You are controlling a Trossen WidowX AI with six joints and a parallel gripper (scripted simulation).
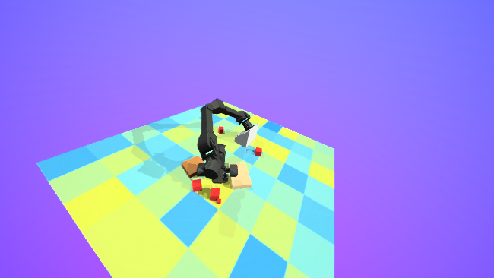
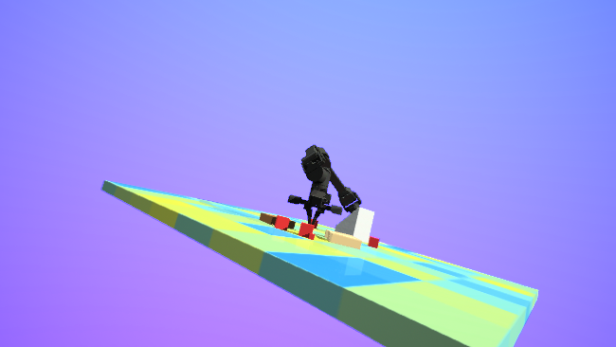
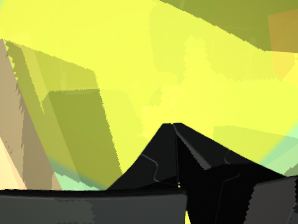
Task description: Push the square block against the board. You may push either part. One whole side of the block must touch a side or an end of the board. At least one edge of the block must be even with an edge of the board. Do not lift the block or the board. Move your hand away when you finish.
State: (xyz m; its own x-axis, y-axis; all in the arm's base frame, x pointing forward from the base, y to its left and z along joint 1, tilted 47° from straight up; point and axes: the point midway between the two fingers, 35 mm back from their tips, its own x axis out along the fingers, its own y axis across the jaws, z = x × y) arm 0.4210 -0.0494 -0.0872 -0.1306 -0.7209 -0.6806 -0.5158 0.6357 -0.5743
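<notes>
My gripper tip is 16 cm to the left of the square block and 1 cm past it. The rest, counted from my gripper tip: tan board (10 cm behind, 8 cm to the left).
</notes>
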